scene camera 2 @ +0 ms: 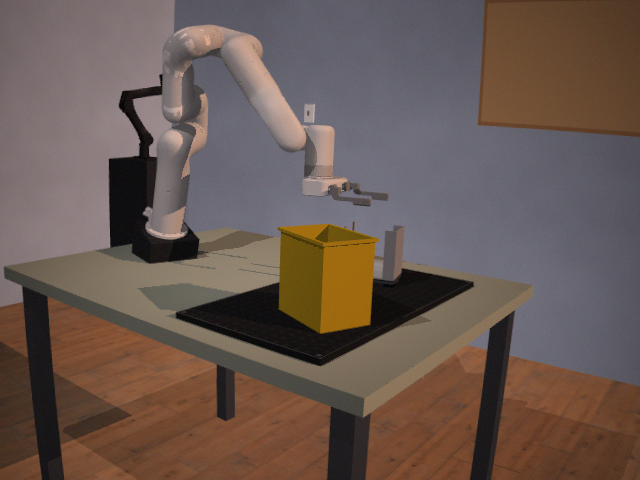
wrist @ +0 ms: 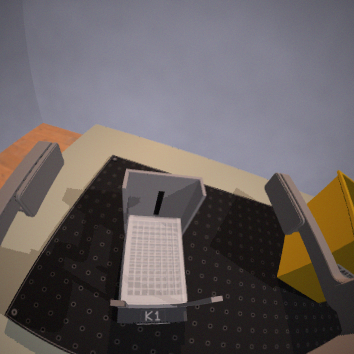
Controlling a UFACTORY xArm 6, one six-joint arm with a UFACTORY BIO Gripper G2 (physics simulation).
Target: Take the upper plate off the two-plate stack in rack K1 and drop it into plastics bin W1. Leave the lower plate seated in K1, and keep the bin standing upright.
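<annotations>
My gripper is visible in the wrist view and in scene camera 2. On the gripper, (scene camera 2: pixel 356 197) and (wrist: pixel 293 214) are the same spot.
</annotations>
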